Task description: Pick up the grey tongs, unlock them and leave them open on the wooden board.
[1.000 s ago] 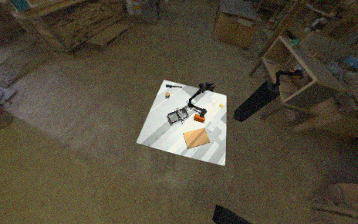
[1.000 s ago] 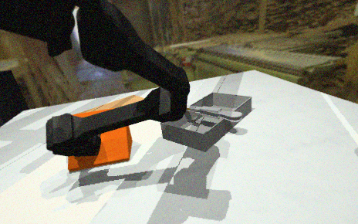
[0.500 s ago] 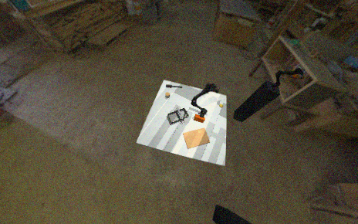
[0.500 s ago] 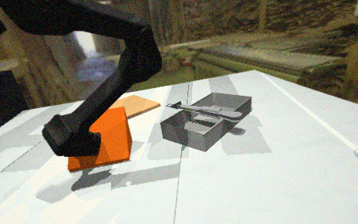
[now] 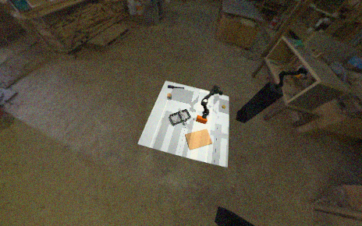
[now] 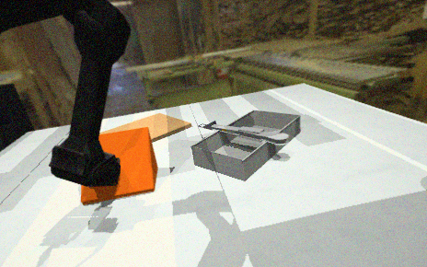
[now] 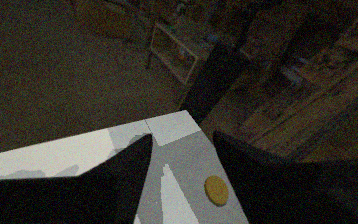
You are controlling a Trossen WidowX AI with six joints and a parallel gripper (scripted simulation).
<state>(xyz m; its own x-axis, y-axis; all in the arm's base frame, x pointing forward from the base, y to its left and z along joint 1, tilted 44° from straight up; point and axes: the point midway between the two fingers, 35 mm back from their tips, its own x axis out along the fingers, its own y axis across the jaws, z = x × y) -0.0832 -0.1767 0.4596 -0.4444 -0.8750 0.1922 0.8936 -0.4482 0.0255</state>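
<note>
Right now the roasting tin is 440 mm ahead of my gripper tip, 600 mm to the left of it and 230 mm below it. Round my gripper tip: yellow thing: 200 mm behind, 60 mm to the left, 240 mm below; dark tool: 790 mm ahead, 50 mm to the left, 250 mm below; wooden board: 40 mm ahead, 820 mm to the left, 250 mm below.
</note>
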